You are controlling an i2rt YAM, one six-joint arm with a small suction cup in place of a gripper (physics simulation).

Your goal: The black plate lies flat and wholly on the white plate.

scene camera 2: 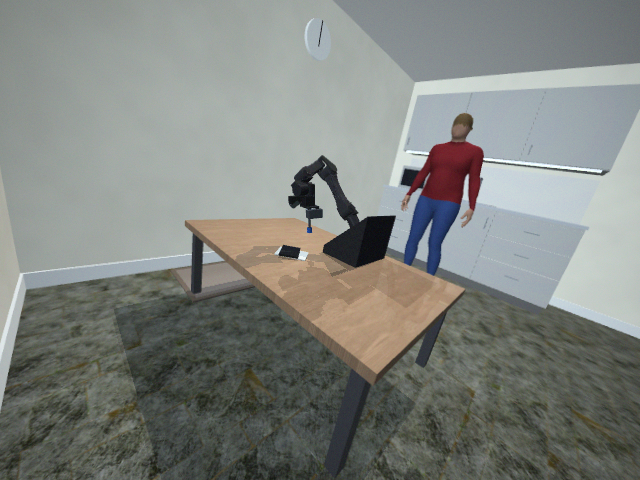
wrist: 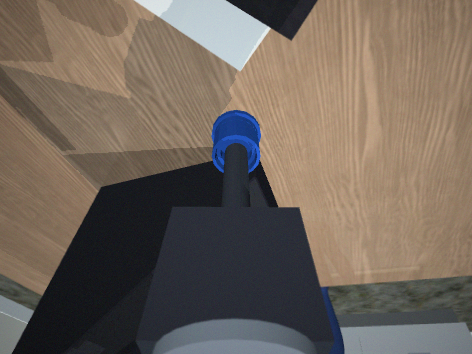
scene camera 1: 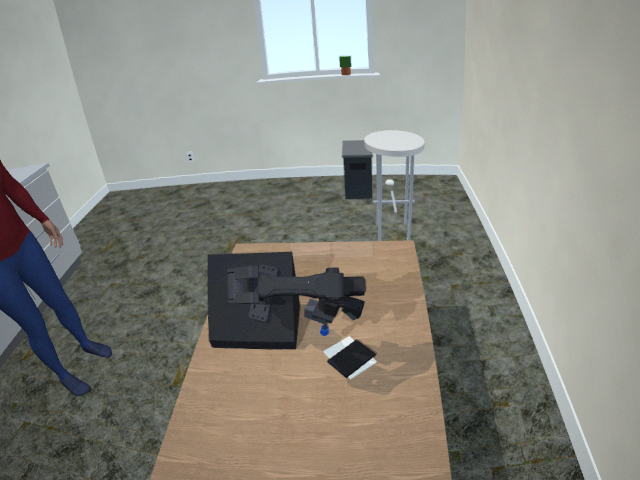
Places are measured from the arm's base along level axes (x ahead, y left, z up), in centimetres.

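Pixels of known places: end effector, tool point: (scene camera 2: 309, 232) (wrist: 236, 133) (scene camera 1: 324, 332); arm's base, origin of the base link: (scene camera 2: 357, 229).
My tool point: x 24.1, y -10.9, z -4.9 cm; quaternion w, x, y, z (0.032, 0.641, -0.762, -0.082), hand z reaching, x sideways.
Observation:
Ahead of a thing's pixels: the offset from my tool point to its top centre. Level surfaces: height alone.
The black plate {dx +9.3, dy -1.6, dz -10.4 cm} (scene camera 1: 351, 358) (scene camera 2: 289, 251) (wrist: 277, 10) lies on top of the white plate {dx +8.5, dy -0.6, dz -11.4 cm} (scene camera 1: 338, 348) (scene camera 2: 301, 255) (wrist: 215, 32) and looks flat. White strips show along two opposite sides of it. In the wrist view a corner of the black plate sticks out past the white plate's edge, so it overhangs there; most of both plates is cut off in that view. My suction cup (scene camera 1: 324, 331) (scene camera 2: 309, 229) (wrist: 236, 127), blue, holds nothing. It hangs above the table, beside the plates on the arm base's side, apart from them.
The plates lie on a wooden table {dz -12.0 cm} (scene camera 1: 310, 423) (scene camera 2: 330, 304). A large black wedge-shaped base block (scene camera 1: 219, 330) (scene camera 2: 376, 240) (wrist: 100, 240) carries the arm. A person (scene camera 1: 31, 273) (scene camera 2: 447, 175) stands beyond the table. A white stool (scene camera 1: 393, 142) stands behind the table.

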